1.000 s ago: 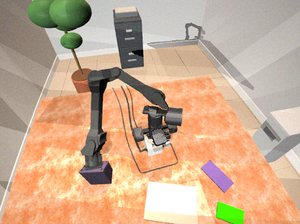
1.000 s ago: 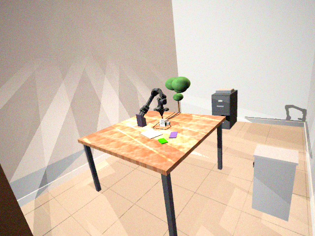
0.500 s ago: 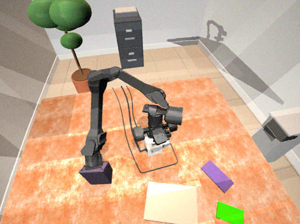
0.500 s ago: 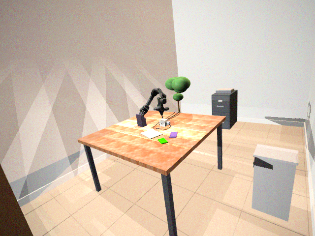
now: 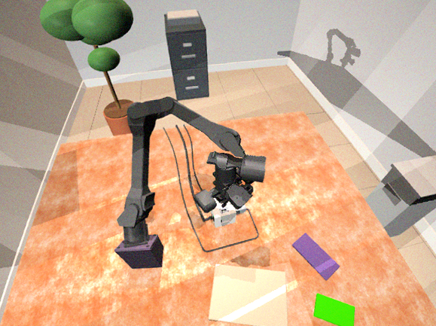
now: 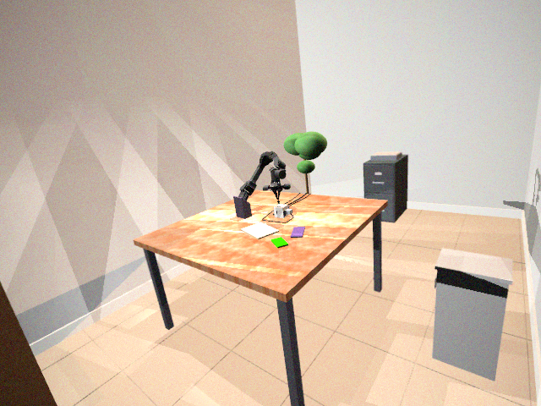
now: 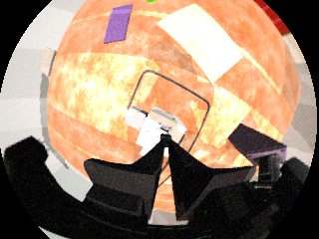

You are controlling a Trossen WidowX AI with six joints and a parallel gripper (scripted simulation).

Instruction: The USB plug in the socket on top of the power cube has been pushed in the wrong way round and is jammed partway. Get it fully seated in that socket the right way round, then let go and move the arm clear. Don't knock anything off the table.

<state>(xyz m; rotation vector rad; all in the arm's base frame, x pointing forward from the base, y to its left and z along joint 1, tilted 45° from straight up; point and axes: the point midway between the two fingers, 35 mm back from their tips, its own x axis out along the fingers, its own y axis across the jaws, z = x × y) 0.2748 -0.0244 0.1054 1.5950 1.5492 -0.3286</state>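
My gripper tip is 2 cm above the dark USB plug. Round my gripper tip: sheet: 25 cm to the right, 13 cm below; then green card: 23 cm ahead, 37 cm to the right, 13 cm below; then purple card: 26 cm ahead, 20 cm to the right, 13 cm below.
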